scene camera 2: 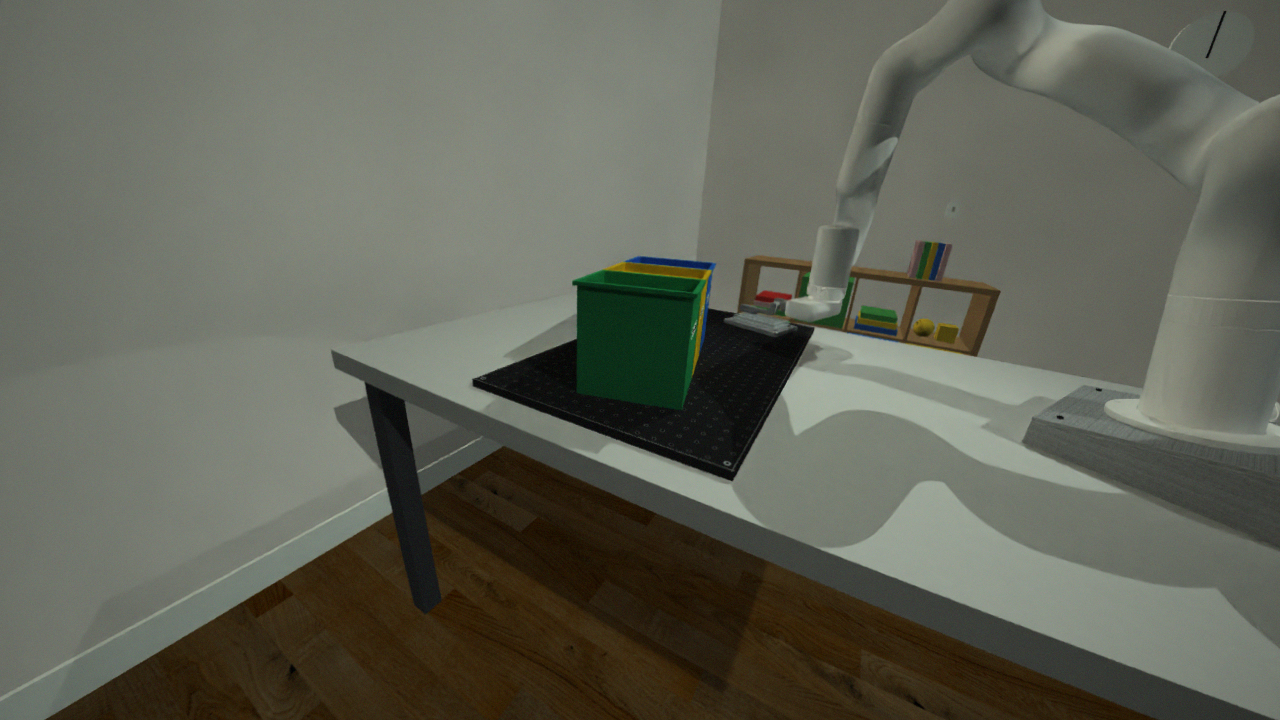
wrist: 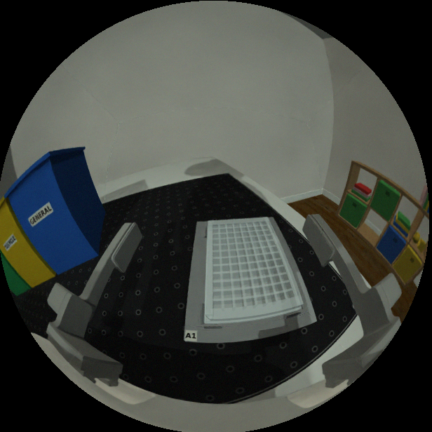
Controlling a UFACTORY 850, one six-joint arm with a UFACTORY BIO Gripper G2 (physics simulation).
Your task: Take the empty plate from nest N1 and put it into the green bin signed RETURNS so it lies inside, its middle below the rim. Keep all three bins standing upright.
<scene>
gripper: scene camera 2; wrist
blue bin: scene camera 2; wrist
same spot on blue bin: (wrist: 56, 204) = (scene camera 2: 709, 293)
same spot on gripper: (wrist: 73, 312) = (scene camera 2: 779, 302)
</scene>
